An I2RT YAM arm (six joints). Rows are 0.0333 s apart.
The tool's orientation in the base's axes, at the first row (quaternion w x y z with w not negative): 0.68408 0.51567 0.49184 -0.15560
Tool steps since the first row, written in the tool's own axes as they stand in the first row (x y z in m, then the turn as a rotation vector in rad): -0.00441 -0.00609 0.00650 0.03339 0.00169 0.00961; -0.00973 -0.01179 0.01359 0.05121 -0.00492 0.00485; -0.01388 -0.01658 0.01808 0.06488 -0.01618 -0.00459; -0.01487 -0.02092 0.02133 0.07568 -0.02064 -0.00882; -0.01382 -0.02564 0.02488 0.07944 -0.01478 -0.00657; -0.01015 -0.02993 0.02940 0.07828 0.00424 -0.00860; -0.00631 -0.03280 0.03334 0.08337 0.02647 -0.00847; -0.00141 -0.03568 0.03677 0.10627 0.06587 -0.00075; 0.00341 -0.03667 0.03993 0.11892 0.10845 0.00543; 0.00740 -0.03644 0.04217 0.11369 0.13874 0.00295; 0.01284 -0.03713 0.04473 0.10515 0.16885 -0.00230; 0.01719 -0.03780 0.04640 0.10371 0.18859 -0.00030; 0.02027 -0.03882 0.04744 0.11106 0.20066 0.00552
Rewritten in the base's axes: -0.00312 -0.00944 0.00021 0.02176 0.00229 -0.02704; -0.00608 -0.01948 0.00138 0.02290 0.00885 -0.04547; -0.00917 -0.02657 0.00212 0.01634 0.01625 -0.06294; -0.01109 -0.03147 0.00050 0.01602 0.02119 -0.07434; -0.01218 -0.03619 -0.00304 0.02315 0.02282 -0.07427; -0.01124 -0.04079 -0.00854 0.03526 0.03221 -0.06276; -0.00949 -0.04425 -0.01338 0.05372 0.04292 -0.05472; -0.00751 -0.04696 -0.01911 0.09676 0.05958 -0.05216; -0.00435 -0.04867 -0.02373 0.13651 0.07587 -0.03928; -0.00117 -0.04932 -0.02696 0.15460 0.08917 -0.01815; 0.00219 -0.05021 -0.03191 0.16960 0.10380 0.00569; 0.00460 -0.05064 -0.03593 0.18417 0.10995 0.01776; 0.00584 -0.05106 -0.03908 0.19928 0.11218 0.01821
